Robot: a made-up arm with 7 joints. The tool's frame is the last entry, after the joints.
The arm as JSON. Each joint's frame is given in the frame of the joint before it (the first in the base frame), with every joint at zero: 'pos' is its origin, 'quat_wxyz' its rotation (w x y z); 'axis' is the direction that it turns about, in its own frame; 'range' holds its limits. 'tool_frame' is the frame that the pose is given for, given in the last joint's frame.
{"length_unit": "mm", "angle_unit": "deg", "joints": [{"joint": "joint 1", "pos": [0.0, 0.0, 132.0], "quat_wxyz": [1.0, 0.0, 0.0, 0.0], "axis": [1.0, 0.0, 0.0], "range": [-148.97, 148.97]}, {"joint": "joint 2", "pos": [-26.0, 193.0, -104.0], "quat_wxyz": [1.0, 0.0, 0.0, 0.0], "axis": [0.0, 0.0, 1.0], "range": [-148.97, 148.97]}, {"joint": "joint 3", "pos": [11.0, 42.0, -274.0], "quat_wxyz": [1.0, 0.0, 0.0, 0.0], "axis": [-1.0, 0.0, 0.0], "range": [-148.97, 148.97]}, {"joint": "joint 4", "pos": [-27.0, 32.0, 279.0], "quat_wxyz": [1.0, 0.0, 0.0, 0.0], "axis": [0.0, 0.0, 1.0], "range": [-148.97, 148.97]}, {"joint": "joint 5", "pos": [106.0, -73.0, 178.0], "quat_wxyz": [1.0, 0.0, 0.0, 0.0], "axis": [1.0, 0.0, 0.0], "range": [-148.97, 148.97]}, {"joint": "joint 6", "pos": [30.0, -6.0, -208.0], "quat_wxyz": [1.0, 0.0, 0.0, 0.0], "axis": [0.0, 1.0, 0.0], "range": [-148.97, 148.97]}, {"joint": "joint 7", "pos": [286.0, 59.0, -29.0], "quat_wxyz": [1.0, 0.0, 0.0, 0.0], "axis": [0.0, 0.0, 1.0], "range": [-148.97, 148.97]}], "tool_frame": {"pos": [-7.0, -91.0, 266.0], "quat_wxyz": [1.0, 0.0, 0.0, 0.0]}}
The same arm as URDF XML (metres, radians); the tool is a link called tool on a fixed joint. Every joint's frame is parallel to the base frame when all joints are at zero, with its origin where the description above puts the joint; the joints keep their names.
<robot name="arm">
<joint name="joint 1" type="revolute"><parent link="base"/><child link="link1"/><origin xyz="0.0000 0.0000 0.1320"/><axis xyz="1 0 0"/><limit lower="-2.6000" upper="2.6000"/></joint>
<joint name="joint 2" type="revolute"><parent link="link1"/><child link="link2"/><origin xyz="-0.0260 0.1930 -0.1040"/><axis xyz="0 0 1"/><limit lower="-2.6000" upper="2.6000"/></joint>
<joint name="joint 3" type="revolute"><parent link="link2"/><child link="link3"/><origin xyz="0.0110 0.0420 -0.2740"/><axis xyz="-1 0 0"/><limit lower="-2.6000" upper="2.6000"/></joint>
<joint name="joint 4" type="revolute"><parent link="link3"/><child link="link4"/><origin xyz="-0.0270 0.0320 0.2790"/><axis xyz="0 0 1"/><limit lower="-2.6000" upper="2.6000"/></joint>
<joint name="joint 5" type="revolute"><parent link="link4"/><child link="link5"/><origin xyz="0.1060 -0.0730 0.1780"/><axis xyz="1 0 0"/><limit lower="-2.6000" upper="2.6000"/></joint>
<joint name="joint 6" type="revolute"><parent link="link5"/><child link="link6"/><origin xyz="0.0300 -0.0060 -0.2080"/><axis xyz="0 1 0"/><limit lower="-2.6000" upper="2.6000"/></joint>
<joint name="joint 7" type="revolute"><parent link="link6"/><child link="link7"/><origin xyz="0.2860 0.0590 -0.0290"/><axis xyz="0 0 1"/><limit lower="-2.6000" upper="2.6000"/></joint>
<joint name="tool_joint" type="fixed"><parent link="link7"/><child link="tool"/><origin xyz="-0.0070 -0.0910 0.2660"/></joint>
<link name="base"/>
<link name="link1"/>
<link name="link2"/>
<link name="link3"/>
<link name="link4"/>
<link name="link5"/>
<link name="link6"/>
<link name="link7"/>
<link name="tool"/>
</robot>

